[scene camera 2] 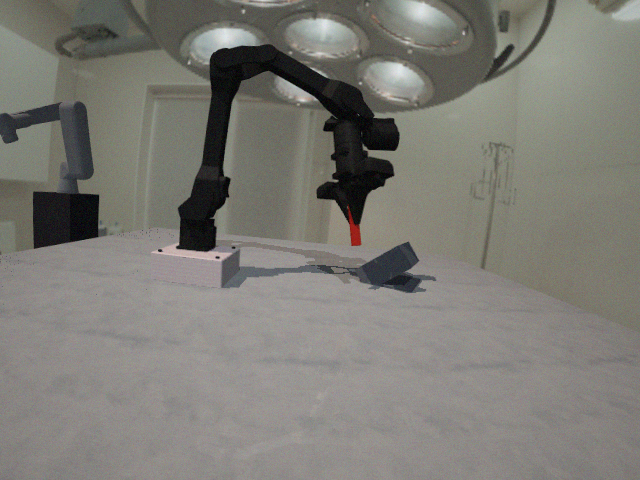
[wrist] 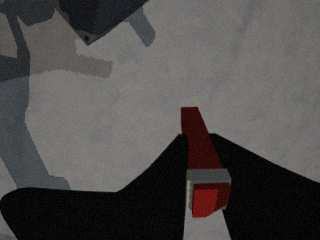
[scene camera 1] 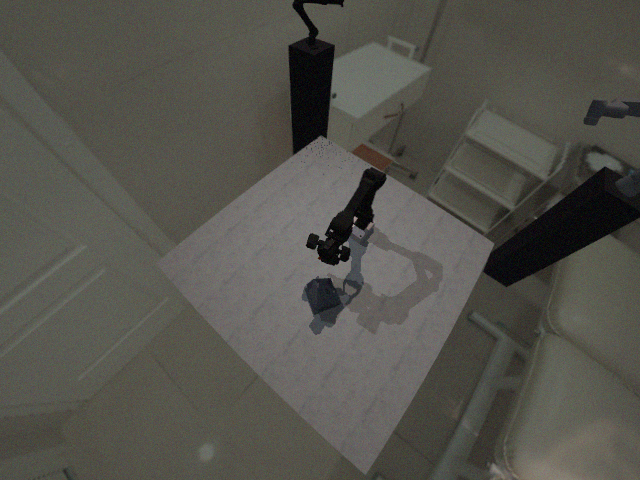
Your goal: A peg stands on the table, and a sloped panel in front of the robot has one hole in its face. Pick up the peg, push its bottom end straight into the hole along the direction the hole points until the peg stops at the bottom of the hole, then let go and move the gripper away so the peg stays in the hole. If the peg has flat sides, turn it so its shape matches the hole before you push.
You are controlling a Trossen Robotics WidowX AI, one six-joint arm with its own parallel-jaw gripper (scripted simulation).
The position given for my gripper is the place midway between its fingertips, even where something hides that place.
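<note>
My gripper [scene camera 2: 354, 224] is in the wrist view too [wrist: 196, 141], and what it's carrying is a red peg [wrist: 207, 189].
</note>
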